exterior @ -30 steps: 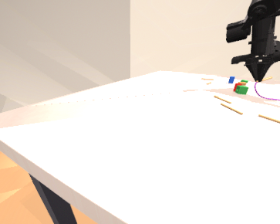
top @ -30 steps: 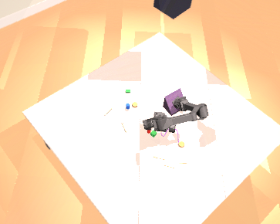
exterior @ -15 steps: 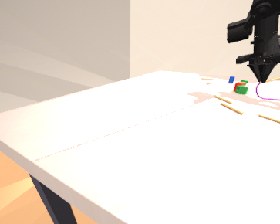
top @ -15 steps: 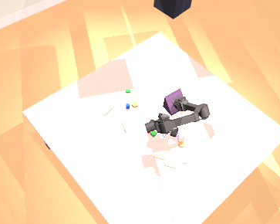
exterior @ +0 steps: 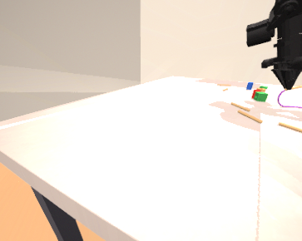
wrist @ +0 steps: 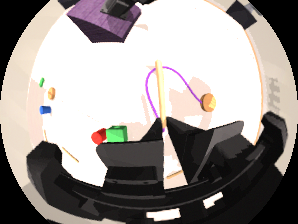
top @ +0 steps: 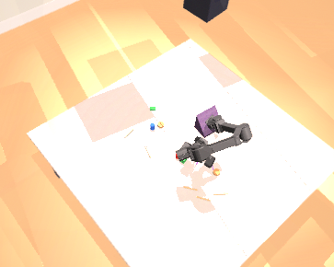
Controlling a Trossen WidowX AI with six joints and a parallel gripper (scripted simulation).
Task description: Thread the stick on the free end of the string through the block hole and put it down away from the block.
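Now: the green cube 4 cm ahead of my gripper tip, 7 cm to the right of it and 4 cm below it. Round my gripper tip: round wooden button (3 cm behind, 11 cm to the left, 5 cm below); thin wooden stick (1 cm behind, 1 cm above); red piece (5 cm ahead, 11 cm to the right, 4 cm below).
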